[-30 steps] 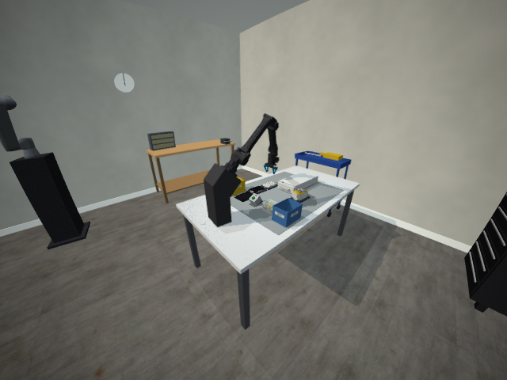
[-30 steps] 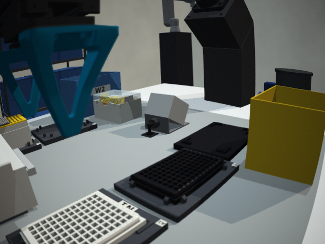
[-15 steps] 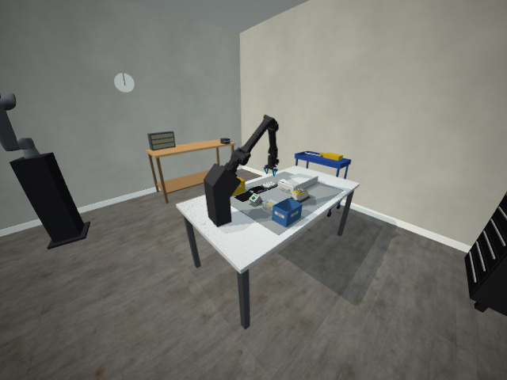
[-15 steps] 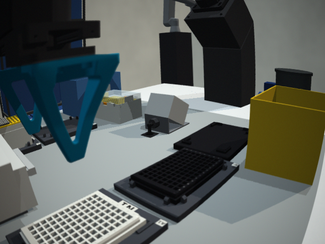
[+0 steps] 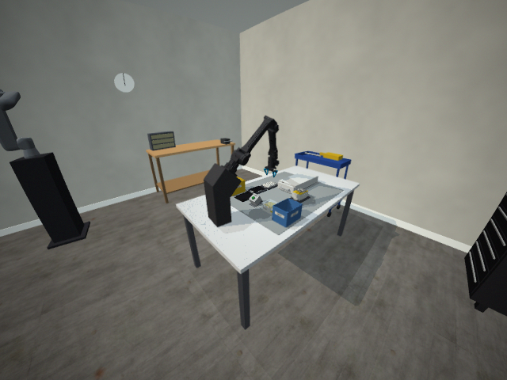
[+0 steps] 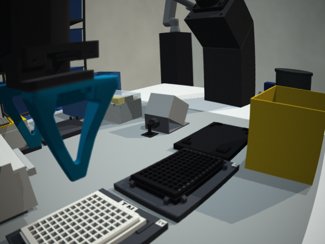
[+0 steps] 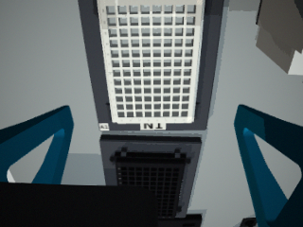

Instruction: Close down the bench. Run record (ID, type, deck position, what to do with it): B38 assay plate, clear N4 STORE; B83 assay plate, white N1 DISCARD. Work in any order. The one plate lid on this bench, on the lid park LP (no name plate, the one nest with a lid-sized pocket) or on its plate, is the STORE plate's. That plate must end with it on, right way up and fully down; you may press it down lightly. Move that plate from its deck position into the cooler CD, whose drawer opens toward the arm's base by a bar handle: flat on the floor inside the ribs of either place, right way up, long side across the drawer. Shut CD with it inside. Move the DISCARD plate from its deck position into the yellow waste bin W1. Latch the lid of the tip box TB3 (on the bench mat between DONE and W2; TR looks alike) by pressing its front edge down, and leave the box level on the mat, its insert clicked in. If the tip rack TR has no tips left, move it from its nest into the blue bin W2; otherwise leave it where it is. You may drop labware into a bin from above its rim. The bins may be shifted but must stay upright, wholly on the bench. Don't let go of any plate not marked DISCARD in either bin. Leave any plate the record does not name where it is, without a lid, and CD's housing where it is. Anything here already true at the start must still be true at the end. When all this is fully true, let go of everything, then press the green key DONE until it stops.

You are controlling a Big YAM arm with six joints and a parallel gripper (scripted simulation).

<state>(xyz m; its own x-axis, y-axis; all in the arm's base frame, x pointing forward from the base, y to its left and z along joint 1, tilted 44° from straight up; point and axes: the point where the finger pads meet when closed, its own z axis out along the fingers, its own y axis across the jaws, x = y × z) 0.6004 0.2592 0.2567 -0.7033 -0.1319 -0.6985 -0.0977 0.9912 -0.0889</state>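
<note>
Right now the white plate is 10 mm behind my hand and 100 mm below it. Round my hand: black plate: 190 mm behind, 20 mm to the right, 100 mm below; then clear plate lid: 110 mm ahead, 180 mm to the right, 90 mm below; then nest N1: 10 mm behind, 110 mm below.
</note>
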